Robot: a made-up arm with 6 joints.
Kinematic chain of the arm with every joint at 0, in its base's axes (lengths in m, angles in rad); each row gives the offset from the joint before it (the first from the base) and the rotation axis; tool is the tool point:
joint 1: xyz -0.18 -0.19 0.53 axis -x
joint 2: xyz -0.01 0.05 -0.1 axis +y
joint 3: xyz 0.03 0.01 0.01 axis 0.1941 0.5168 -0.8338
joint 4: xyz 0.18 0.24 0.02 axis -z
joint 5: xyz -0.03 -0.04 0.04 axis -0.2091 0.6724 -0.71
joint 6: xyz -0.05 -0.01 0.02 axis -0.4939 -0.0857 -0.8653
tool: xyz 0.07 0 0.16
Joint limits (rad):
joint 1: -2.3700..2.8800
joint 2: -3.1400..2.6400
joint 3: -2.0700..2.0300
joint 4: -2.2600..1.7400
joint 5: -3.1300..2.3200
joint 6: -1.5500..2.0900
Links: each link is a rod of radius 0.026 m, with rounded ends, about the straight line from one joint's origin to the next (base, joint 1, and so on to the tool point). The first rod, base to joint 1, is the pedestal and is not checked.
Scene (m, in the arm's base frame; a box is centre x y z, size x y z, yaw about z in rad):
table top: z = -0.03
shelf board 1: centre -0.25 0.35 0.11 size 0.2 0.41 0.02 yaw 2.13
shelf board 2: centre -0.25 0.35 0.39 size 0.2 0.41 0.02 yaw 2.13
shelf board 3: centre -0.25 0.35 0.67 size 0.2 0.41 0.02 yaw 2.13
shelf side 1: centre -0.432 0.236 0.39 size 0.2 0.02 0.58 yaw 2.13
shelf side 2: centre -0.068 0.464 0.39 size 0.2 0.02 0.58 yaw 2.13
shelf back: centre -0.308 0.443 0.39 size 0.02 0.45 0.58 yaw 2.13
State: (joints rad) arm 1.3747 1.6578 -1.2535 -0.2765 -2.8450 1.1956
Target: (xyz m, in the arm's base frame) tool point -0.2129 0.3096 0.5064
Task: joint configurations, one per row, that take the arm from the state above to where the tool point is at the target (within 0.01 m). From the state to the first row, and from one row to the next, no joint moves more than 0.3 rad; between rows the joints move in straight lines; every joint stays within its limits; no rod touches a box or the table.
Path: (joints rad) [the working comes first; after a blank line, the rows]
Joints at the target: 0.1901 1.2634 -1.5318 -1.6663 -3.1300 1.0863
Straight joint move there: touches shelf board 2.

1: 1.1469 1.5711 -1.4576 -0.3843 -2.8687 1.3937
2: 0.9191 1.4844 -1.6618 -0.4921 -2.8925 1.5918
3: 0.6912 1.3977 -1.8659 -0.5998 -2.9162 1.7899
4: 0.4634 1.3110 -2.0700 -0.7076 -2.9399 1.9880
5: 0.3951 1.2991 -1.9355 -0.9473 -2.9874 1.7626
6: 0.3268 1.2872 -1.8009 -1.1870 -3.0350 1.5371
7: 0.2584 1.2753 -1.6664 -1.4266 -3.0825 1.3117
8: 0.1901 1.2634 -1.5318 -1.6663 -3.1300 1.0863

